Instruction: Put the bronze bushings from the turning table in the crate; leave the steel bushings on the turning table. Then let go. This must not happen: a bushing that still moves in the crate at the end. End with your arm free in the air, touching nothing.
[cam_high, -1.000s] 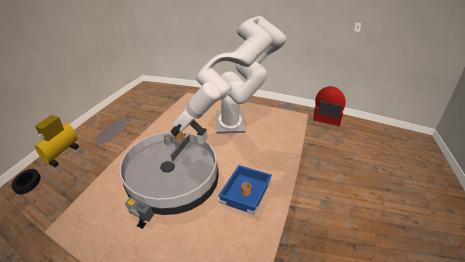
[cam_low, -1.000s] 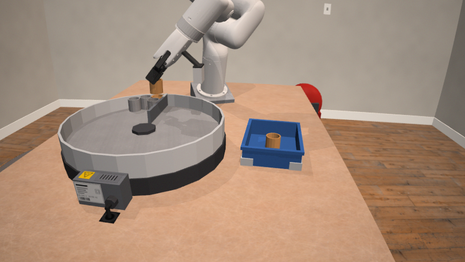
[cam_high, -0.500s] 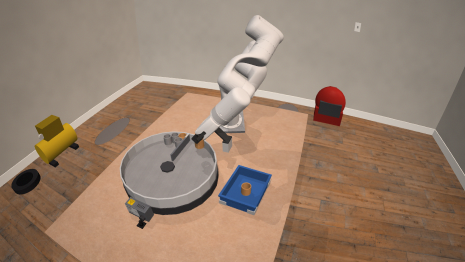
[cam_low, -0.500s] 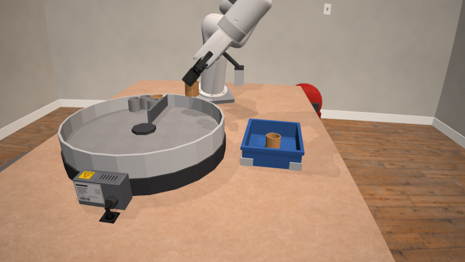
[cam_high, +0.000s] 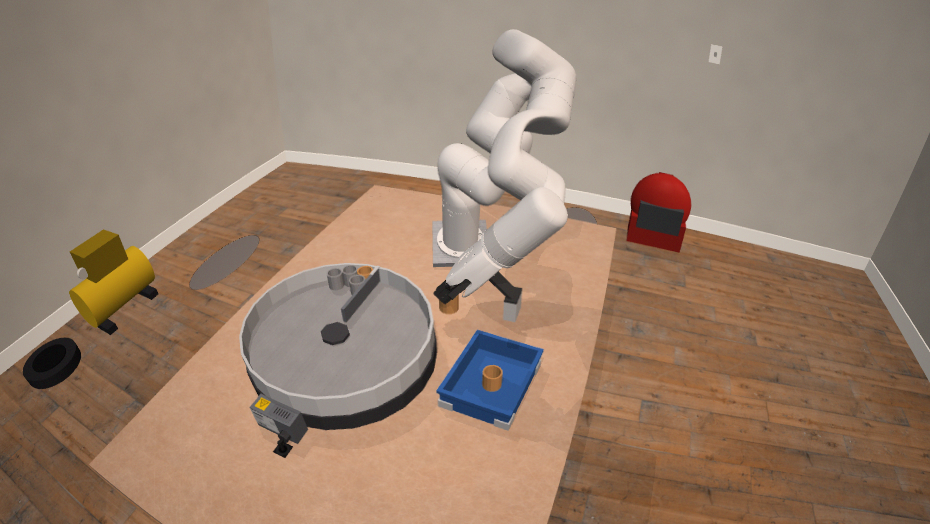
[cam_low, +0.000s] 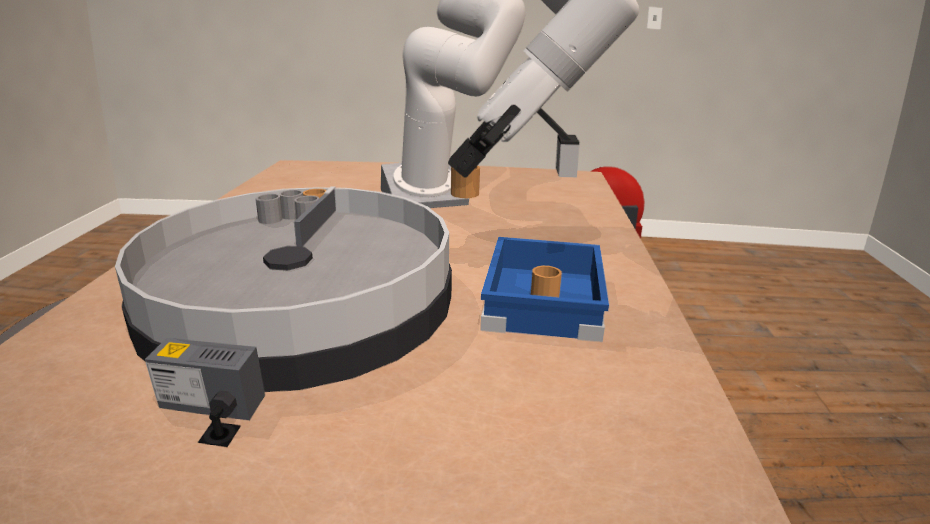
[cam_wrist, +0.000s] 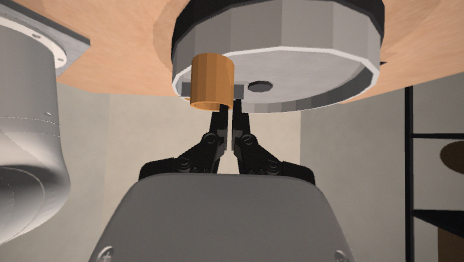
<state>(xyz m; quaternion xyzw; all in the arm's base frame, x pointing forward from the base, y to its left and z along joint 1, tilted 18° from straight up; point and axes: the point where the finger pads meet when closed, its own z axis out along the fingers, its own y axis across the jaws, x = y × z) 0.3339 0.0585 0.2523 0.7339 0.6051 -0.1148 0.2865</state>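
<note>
My hand is 6 cm short of the blue crate, 11 cm to the right of it and 15 cm above it. Also, from my hand: turning table (6 cm ahead, 23 cm to the right, 12 cm below).
</note>
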